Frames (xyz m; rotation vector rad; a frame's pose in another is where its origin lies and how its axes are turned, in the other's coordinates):
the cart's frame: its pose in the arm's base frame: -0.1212 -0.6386 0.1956 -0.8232 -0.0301 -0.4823
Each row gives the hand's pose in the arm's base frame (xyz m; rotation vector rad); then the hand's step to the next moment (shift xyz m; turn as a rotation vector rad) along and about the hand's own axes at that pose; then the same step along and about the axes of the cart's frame.
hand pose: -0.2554 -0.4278 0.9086 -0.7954 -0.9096 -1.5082
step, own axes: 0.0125 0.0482 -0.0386 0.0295 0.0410 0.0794
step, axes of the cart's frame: 0.0581 -0.0036 -0.0241 0.0252 -0.0005 0.0907
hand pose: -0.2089 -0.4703 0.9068 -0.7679 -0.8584 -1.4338
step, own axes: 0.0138 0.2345 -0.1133 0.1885 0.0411 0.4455
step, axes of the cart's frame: 0.2465 0.0637 -0.0568 -0.0206 -0.0972 0.4752
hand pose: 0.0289 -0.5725 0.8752 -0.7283 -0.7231 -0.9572
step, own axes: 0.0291 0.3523 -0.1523 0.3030 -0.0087 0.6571
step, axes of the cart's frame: 0.2910 0.2491 -0.0372 -0.0543 -0.2122 0.6897
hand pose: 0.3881 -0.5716 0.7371 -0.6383 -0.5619 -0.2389
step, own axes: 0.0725 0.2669 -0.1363 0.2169 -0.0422 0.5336
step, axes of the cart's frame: 0.1075 0.2889 -0.0040 -0.0666 -0.2041 0.5362
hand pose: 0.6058 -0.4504 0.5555 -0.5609 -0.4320 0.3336
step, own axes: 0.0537 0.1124 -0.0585 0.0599 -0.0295 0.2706
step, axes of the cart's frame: -0.0067 0.1373 0.0061 -0.0620 -0.1296 0.2388
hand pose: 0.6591 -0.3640 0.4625 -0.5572 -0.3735 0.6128
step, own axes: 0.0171 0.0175 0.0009 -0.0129 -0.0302 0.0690
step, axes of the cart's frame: -0.0062 0.0201 0.0125 -0.0110 -0.0632 0.0415
